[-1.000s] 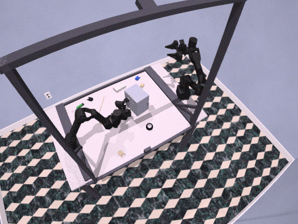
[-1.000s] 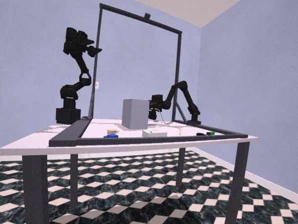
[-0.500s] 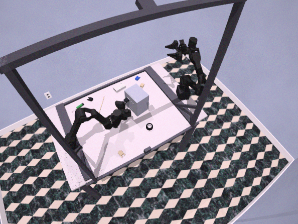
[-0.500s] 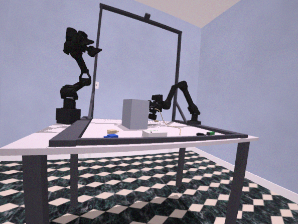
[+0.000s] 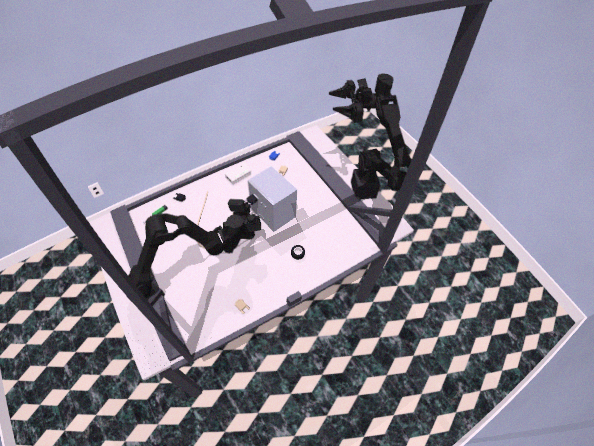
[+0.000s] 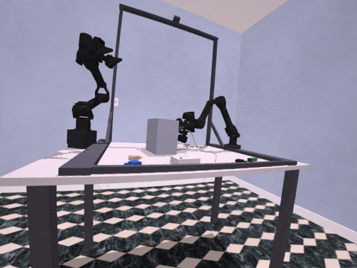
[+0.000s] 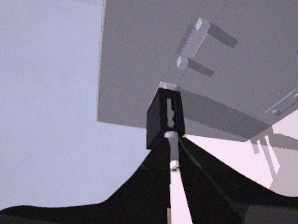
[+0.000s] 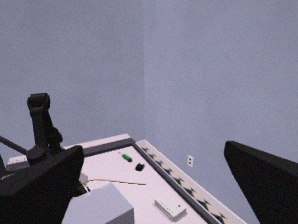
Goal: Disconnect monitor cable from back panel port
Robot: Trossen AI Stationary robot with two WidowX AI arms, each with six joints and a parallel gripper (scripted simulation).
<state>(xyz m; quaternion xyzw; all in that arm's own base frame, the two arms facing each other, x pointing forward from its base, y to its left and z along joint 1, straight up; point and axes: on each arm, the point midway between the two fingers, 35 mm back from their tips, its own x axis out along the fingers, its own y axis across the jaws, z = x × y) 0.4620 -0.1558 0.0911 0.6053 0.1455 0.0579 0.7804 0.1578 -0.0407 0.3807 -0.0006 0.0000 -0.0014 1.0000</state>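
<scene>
Right now my left hand is 30 mm short of the grey box, 130 mm to the left of it and 50 mm above it.
</scene>
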